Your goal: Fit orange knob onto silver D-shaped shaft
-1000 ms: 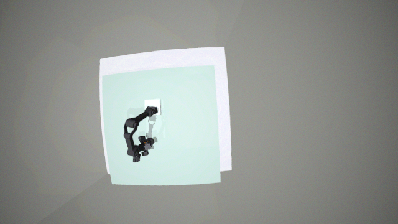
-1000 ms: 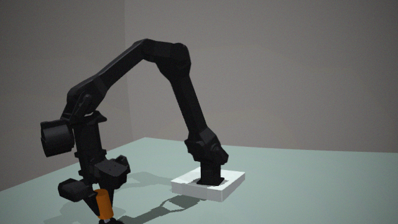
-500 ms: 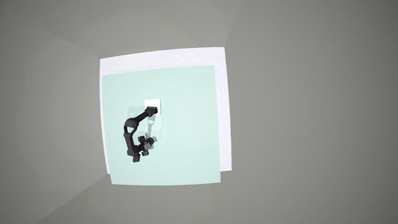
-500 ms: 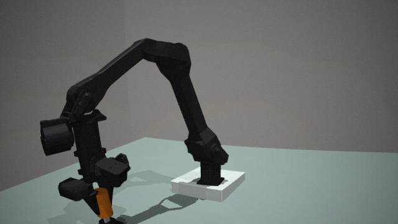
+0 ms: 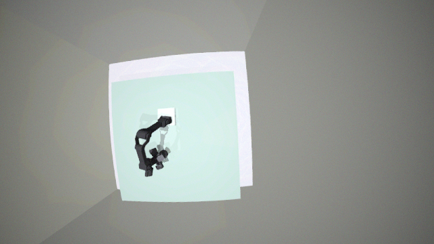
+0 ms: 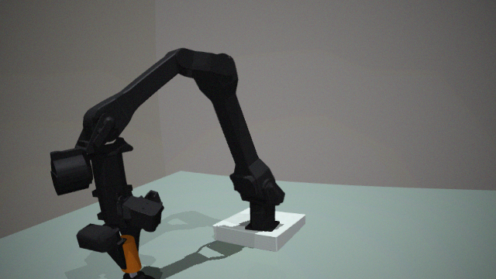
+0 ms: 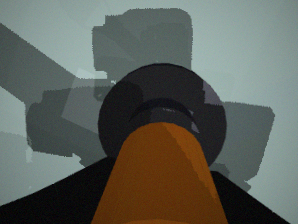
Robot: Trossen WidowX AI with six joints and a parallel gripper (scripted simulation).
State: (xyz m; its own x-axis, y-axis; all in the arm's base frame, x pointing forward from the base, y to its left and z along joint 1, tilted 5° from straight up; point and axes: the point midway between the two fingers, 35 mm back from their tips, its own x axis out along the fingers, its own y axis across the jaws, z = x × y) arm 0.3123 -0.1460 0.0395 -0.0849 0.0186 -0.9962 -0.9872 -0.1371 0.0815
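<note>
Now: gripper tip 4 cm above the dark round pedestal. Round my gripper tip: orange knob 3 cm above.
</note>
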